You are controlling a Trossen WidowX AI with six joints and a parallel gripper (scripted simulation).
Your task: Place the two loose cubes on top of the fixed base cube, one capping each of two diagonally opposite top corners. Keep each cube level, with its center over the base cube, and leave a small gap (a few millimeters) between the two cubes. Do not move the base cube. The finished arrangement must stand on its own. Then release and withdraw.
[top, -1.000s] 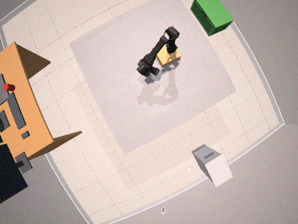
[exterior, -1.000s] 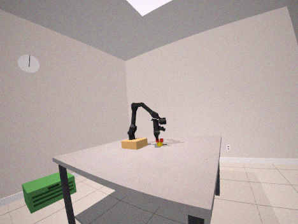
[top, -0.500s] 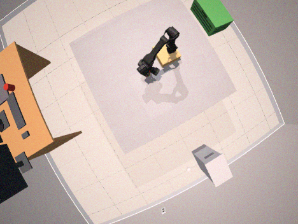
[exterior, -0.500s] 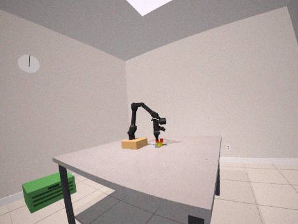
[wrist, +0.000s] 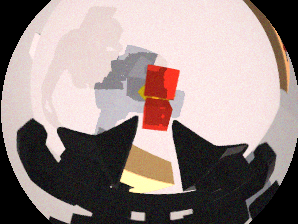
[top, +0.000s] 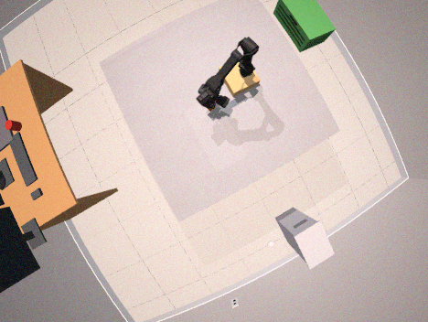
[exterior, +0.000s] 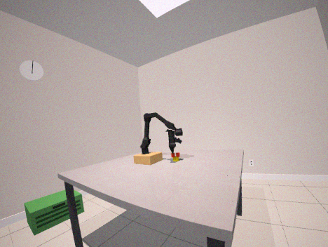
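The yellow cube lies 20 mm ahead of my gripper tip, 20 mm to the left of it and 50 mm below it.
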